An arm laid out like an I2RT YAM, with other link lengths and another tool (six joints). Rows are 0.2 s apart.
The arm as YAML. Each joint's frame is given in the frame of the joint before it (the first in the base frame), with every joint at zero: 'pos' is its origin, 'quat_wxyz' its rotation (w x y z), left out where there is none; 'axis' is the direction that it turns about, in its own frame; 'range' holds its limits. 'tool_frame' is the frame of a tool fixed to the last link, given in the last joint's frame.
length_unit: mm
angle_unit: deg
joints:
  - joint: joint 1
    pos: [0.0, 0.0, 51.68]
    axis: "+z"
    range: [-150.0, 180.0]
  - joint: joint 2
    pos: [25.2, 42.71, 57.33]
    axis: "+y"
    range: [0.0, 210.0]
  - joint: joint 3
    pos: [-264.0, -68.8, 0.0]
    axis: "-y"
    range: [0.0, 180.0]
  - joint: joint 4
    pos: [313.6, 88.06, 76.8]
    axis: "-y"
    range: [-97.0, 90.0]
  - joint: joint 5
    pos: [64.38, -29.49, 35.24]
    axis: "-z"
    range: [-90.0, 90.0]
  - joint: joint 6
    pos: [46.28, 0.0, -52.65]
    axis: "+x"
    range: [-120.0, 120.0]
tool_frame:
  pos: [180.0, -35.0, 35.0]
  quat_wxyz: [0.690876, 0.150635, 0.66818, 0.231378]
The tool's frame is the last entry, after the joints.
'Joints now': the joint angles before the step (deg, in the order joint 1, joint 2, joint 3, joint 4, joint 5, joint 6). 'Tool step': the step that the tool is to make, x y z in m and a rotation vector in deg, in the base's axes. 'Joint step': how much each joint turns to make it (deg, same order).
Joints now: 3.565, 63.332, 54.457, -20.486, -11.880, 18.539
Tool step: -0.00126, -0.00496, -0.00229, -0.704, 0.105, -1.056
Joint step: 0.036, -0.307, -0.478, 0.008, 1.293, -0.071
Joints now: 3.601, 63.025, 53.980, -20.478, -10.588, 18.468
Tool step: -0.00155, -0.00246, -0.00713, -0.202, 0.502, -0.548
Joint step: -0.012, -0.184, -0.977, 0.301, 0.550, 0.121
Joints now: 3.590, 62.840, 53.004, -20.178, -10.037, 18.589
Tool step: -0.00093, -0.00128, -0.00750, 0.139, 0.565, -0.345
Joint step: -0.052, 0.010, -0.889, 0.397, 0.165, 0.302
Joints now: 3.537, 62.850, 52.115, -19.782, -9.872, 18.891
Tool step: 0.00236, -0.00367, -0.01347, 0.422, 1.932, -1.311
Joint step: -0.002, 1.641, 0.134, -0.206, 0.836, 1.158
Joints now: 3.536, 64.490, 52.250, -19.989, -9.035, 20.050
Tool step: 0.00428, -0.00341, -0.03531, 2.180, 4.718, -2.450
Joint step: 0.011, 4.116, -0.009, 0.074, 0.646, 3.464
